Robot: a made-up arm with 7 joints.
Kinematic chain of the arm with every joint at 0, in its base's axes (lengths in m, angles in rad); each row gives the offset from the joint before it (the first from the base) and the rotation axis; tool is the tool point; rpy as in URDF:
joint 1: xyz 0 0 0.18 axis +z
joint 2: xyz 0 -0.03 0.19 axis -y
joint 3: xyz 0 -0.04 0.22 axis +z
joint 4: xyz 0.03 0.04 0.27 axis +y
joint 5: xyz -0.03 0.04 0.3 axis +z
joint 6: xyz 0 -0.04 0.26 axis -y
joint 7: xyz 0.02 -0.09 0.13 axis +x
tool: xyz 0 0 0 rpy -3.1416 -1.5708 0
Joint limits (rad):
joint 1: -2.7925..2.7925
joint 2: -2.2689..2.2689
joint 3: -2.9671..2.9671
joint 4: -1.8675..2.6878
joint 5: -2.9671..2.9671
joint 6: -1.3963..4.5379
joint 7: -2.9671..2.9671
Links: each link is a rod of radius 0.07 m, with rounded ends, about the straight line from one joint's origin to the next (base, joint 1, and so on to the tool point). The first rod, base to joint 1, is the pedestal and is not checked.
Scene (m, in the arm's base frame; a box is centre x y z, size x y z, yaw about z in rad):
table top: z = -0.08
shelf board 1: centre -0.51 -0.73 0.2 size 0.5 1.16 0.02 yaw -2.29
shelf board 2: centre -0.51 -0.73 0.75 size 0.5 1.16 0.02 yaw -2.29
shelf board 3: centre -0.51 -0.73 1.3 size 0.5 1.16 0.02 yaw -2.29
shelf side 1: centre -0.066 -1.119 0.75 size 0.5 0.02 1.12 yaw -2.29
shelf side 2: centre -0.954 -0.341 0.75 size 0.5 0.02 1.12 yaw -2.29
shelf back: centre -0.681 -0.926 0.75 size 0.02 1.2 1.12 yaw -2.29
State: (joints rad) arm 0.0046 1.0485 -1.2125 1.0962 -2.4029 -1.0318 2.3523
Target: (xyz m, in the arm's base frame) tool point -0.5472 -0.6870 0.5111
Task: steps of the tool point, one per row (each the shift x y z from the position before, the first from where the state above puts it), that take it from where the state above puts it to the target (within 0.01 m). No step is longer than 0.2 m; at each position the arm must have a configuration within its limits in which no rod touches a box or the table.
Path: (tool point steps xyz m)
1: 0.0587 0.0610 -0.0020
2: 0.0856 0.1021 0.0077
3: 0.1115 0.1290 -0.0057
4: 0.0051 -0.0564 -0.0727
5: 0.0162 -0.0485 -0.0859
6: 0.0287 -0.0354 -0.0963
7: 0.0416 -0.0181 -0.1021
8: 0.0536 0.0024 -0.1024
9: 0.0634 0.0241 -0.0965
10: -0.0924 -0.0989 0.0302
11: -0.0888 -0.0968 0.0014
12: -0.0763 -0.0877 -0.0147
13: -0.0577 -0.0766 -0.0169

